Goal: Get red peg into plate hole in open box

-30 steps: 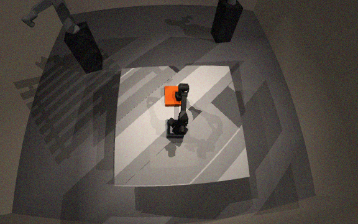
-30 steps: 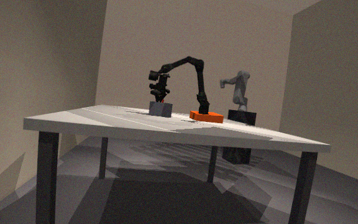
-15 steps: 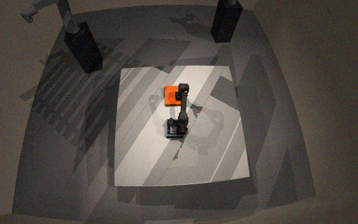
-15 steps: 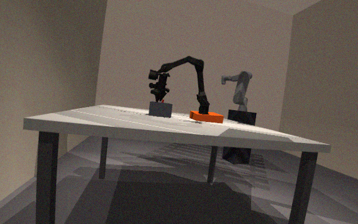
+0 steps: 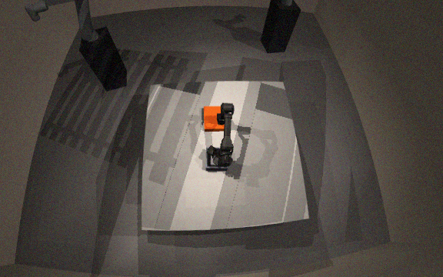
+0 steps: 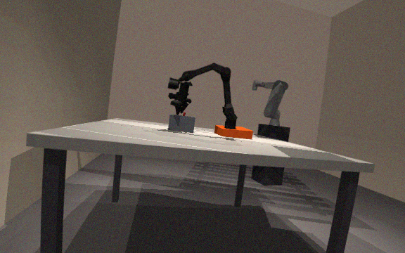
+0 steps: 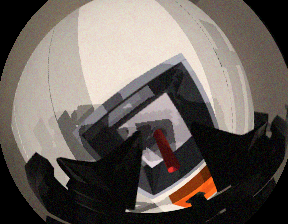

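The red peg is 20 mm to the left of my gripper tip, 20 mm below it and 20 mm behind it. From my gripper tip the other things lie so: grey box: 80 mm below, 20 mm behind, 10 mm to the left; plate: 60 mm below, 20 mm behind, 10 mm to the left.
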